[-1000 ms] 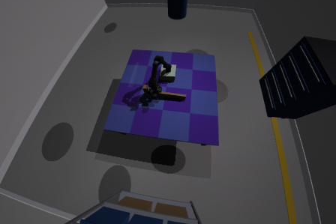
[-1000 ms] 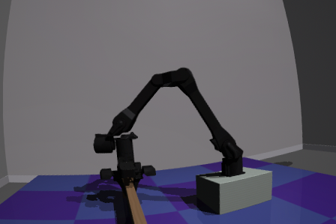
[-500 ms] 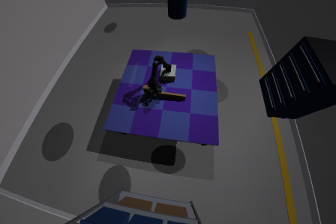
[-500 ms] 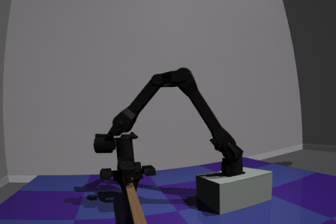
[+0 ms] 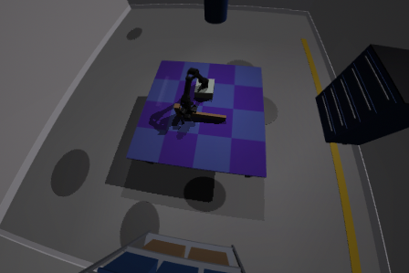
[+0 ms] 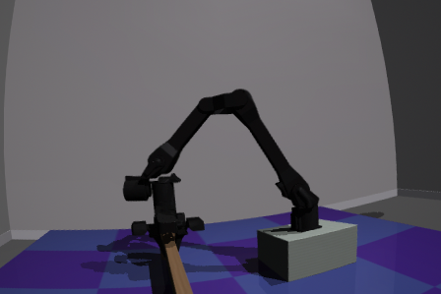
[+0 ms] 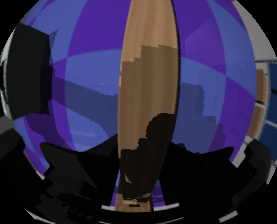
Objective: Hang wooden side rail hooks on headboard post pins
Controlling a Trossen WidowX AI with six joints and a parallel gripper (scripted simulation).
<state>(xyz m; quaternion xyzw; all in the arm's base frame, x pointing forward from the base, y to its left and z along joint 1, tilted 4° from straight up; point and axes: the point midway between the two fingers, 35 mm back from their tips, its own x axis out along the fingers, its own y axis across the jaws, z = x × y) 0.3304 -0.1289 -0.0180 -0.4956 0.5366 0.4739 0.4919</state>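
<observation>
My gripper tip is now 110 mm to the left of the wooden headboard post, 40 mm below it and 10 mm past it.
</observation>
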